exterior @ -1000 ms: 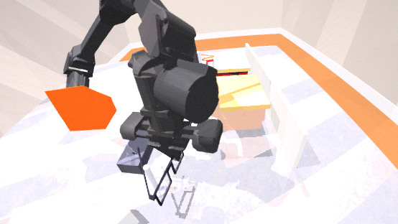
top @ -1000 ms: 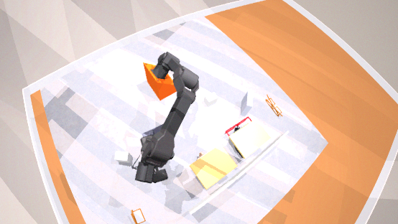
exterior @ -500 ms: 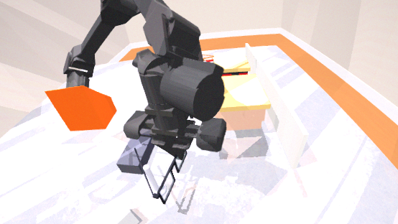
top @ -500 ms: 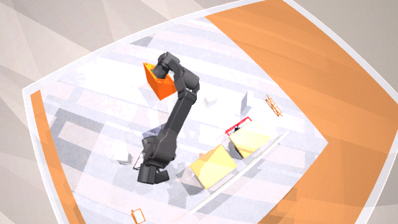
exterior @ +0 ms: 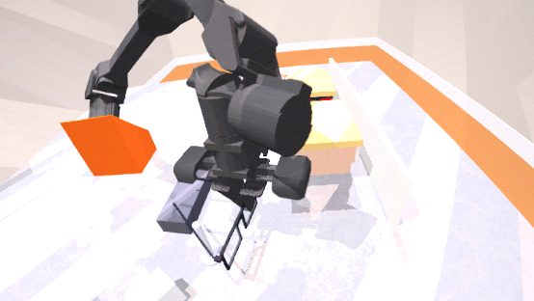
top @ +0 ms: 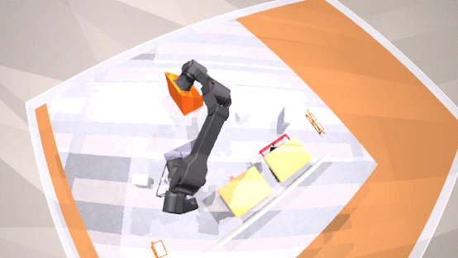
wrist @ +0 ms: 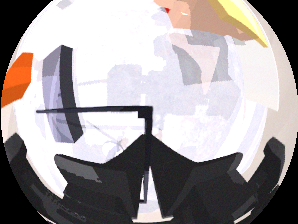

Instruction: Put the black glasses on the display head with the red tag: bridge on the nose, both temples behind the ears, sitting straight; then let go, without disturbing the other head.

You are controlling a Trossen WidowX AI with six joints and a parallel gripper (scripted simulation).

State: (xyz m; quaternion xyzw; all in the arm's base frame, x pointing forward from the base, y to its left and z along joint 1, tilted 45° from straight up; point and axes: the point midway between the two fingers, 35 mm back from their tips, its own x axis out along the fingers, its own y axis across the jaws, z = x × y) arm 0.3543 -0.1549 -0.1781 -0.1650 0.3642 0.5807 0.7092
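My gripper tip is now 70 mm past the white post, 40 mm to the left of it and 40 mm above it. Round my gripper tip: display head 390 mm to the left, 140 mm ahead; then pale see-through panel 270 mm to the left, 260 mm ahead, 10 mm below; then dark grey box 130 mm behind, 90 mm to the left, 40 mm below.
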